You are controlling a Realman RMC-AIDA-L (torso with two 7-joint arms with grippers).
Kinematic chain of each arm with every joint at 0, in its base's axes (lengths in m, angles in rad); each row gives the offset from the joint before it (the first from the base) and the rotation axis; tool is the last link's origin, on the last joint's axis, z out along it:
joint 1: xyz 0 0 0.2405 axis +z
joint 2: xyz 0 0 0 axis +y
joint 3: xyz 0 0 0.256 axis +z
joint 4: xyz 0 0 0 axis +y
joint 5: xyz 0 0 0.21 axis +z
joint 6: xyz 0 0 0 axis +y
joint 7: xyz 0 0 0.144 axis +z
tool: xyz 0 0 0
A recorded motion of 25 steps. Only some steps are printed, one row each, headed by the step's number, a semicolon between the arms.
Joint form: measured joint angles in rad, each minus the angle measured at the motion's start. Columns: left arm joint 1, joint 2, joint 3, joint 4, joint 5, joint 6, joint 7; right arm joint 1, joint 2, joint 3, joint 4, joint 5, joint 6, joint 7.
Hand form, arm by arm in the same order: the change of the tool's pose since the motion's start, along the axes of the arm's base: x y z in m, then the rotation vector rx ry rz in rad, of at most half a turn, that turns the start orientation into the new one. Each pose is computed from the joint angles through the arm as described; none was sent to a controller.
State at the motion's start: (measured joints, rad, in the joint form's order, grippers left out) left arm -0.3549 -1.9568 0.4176 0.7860 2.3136 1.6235 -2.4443; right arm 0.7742 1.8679 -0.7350 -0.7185 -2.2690 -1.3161 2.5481
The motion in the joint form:
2: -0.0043 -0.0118 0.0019 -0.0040 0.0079 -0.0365 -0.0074; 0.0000 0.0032 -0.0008 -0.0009 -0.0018 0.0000 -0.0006
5: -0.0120 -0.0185 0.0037 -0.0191 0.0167 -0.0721 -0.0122; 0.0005 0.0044 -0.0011 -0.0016 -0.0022 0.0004 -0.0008
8: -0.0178 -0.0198 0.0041 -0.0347 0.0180 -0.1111 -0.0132; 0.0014 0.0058 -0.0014 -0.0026 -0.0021 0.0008 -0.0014
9: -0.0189 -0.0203 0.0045 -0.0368 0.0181 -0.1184 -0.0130; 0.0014 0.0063 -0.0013 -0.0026 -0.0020 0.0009 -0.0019
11: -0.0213 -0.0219 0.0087 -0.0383 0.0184 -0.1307 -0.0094; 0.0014 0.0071 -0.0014 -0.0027 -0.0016 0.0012 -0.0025
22: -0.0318 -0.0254 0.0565 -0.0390 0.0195 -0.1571 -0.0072; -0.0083 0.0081 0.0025 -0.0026 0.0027 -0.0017 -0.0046
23: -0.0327 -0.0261 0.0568 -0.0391 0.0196 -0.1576 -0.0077; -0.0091 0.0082 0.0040 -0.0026 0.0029 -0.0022 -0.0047
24: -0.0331 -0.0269 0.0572 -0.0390 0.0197 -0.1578 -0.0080; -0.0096 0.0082 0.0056 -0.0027 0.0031 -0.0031 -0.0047
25: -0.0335 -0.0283 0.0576 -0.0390 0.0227 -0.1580 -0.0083; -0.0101 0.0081 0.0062 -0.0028 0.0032 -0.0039 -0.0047
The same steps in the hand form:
2: -0.0018 0.0031 -0.0052 0.0106 0.0107 0.0195; -0.0003 -0.0003 -0.0015 -0.0028 -0.0006 0.0009
5: -0.0036 0.0065 -0.0105 0.0165 0.0188 0.0371; -0.0006 -0.0003 -0.0019 -0.0031 -0.0008 0.0019
8: -0.0064 0.0103 -0.0128 0.0330 0.0308 0.0531; -0.0013 -0.0001 -0.0024 -0.0032 -0.0007 0.0041
9: -0.0069 0.0111 -0.0132 0.0362 0.0337 0.0552; -0.0014 -0.0001 -0.0026 -0.0034 -0.0004 0.0045
11: -0.0071 0.0127 -0.0142 0.0394 0.0423 0.0533; -0.0015 -0.0001 -0.0030 -0.0035 0.0000 0.0051
22: -0.0037 0.0187 -0.0203 0.0152 0.0740 0.0307; 0.0020 -0.0026 -0.0031 -0.0030 0.0071 -0.0025
23: -0.0034 0.0190 -0.0206 0.0149 0.0735 0.0304; 0.0023 -0.0029 -0.0029 -0.0025 0.0085 -0.0035
24: -0.0032 0.0192 -0.0210 0.0144 0.0730 0.0301; 0.0025 -0.0030 -0.0028 -0.0021 0.0099 -0.0042
25: -0.0031 0.0190 -0.0218 0.0115 0.0738 0.0305; 0.0027 -0.0032 -0.0027 -0.0023 0.0105 -0.0047

